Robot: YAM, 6 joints.
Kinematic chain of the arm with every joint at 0, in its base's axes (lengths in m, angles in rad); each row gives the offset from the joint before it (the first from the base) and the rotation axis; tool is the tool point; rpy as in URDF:
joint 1: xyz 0 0 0.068 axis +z
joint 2: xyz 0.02 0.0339 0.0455 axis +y
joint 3: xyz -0.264 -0.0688 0 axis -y
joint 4: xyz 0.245 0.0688 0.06 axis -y
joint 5: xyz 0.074 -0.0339 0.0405 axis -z
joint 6: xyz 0.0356 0 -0.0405 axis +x
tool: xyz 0 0 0 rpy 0 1.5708 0
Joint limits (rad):
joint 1: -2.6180..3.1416
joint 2: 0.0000..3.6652
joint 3: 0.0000..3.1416
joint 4: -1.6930..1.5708
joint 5: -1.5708..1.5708
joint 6: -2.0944..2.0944
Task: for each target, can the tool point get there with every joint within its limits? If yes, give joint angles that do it. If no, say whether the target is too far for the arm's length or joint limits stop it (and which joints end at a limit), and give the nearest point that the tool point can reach.
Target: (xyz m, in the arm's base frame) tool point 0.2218 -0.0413 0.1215
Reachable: yes | joints -0.0859 1.4197 0.4513 -0.0201 0.6714 -0.2719
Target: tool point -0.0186 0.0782 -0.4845
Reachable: no: joint limits stop it (at a limit: joint 2) | nearest point -0.0291 0.1223 -0.3588 | short by 0.134 m
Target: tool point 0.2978 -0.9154 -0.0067
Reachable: no: too far | nearest point 0.1982 -0.6094 0.0343 | short by 0.324 m
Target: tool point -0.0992 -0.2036 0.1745
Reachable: yes | joints -2.0184 1.1885 0.5219 -0.1468 0.0380 1.5796
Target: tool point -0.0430 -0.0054 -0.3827
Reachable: no: joint limits stop it (at a limit: joint 1, joint 2) | nearest point -0.0708 -0.0021 -0.3335 | short by 0.057 m
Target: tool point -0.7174 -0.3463 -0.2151
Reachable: no: too far | nearest point -0.5196 -0.2906 -0.1306 | short by 0.222 m
